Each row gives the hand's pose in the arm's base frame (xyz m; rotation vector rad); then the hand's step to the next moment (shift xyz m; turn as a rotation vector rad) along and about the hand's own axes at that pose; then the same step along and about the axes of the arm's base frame.
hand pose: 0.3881 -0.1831 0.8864 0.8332 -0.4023 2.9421
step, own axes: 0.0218 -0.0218 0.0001 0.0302 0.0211 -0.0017
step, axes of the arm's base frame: -0.0158 0.0207 0.0166 -0.0292 -0.0204 0.0095
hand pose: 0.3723 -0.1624 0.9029 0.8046 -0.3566 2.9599
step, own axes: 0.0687 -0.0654 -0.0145 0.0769 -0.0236 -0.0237
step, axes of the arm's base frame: -0.0591 0.0664 0.0361 -0.0754 0.0278 0.0239
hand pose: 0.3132 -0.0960 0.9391 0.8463 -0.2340 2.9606
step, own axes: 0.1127 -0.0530 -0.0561 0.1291 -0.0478 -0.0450
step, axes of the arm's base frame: -0.1199 0.0624 0.0195 -0.1285 0.0556 0.0368
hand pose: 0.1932 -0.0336 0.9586 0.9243 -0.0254 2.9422
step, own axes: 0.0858 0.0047 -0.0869 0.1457 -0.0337 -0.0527
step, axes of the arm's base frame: -0.1201 0.0025 -0.0222 -0.1474 0.0426 0.0400
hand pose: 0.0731 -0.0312 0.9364 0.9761 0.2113 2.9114
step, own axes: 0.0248 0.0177 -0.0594 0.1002 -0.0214 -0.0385
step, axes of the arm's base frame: -0.0559 -0.0214 -0.0295 -0.1027 0.0273 0.0260
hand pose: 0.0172 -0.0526 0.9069 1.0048 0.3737 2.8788
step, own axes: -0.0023 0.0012 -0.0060 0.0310 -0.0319 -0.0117
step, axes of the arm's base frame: -0.0019 -0.0027 -0.0056 -0.0320 0.0330 0.0019
